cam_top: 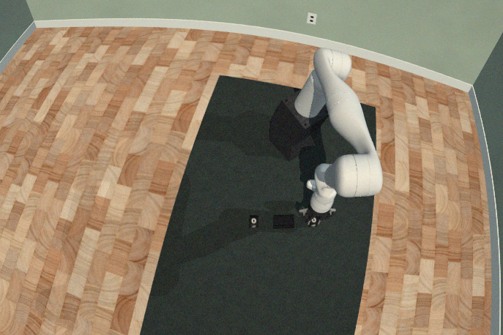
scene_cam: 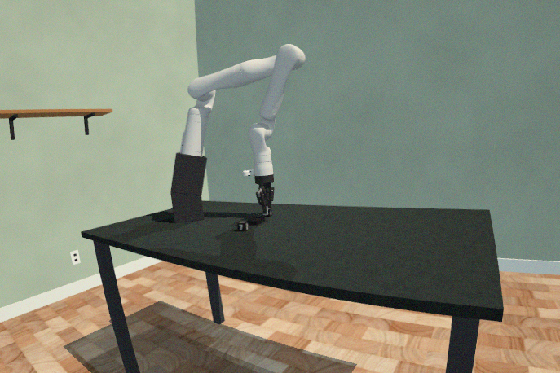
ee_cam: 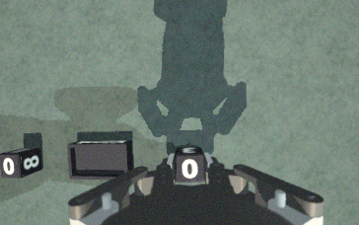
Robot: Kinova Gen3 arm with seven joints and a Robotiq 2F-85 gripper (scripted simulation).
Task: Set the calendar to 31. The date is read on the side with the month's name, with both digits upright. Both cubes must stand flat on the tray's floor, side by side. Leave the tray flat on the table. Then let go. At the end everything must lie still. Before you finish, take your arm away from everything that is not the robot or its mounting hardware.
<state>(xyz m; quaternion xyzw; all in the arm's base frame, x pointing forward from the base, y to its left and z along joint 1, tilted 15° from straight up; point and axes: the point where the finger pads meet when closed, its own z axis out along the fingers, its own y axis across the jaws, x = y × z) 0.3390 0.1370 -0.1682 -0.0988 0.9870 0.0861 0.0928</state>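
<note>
Right now my hand is 20 mm short of the black calendar tray, 110 mm to the left of it and 20 mm above it.
</note>
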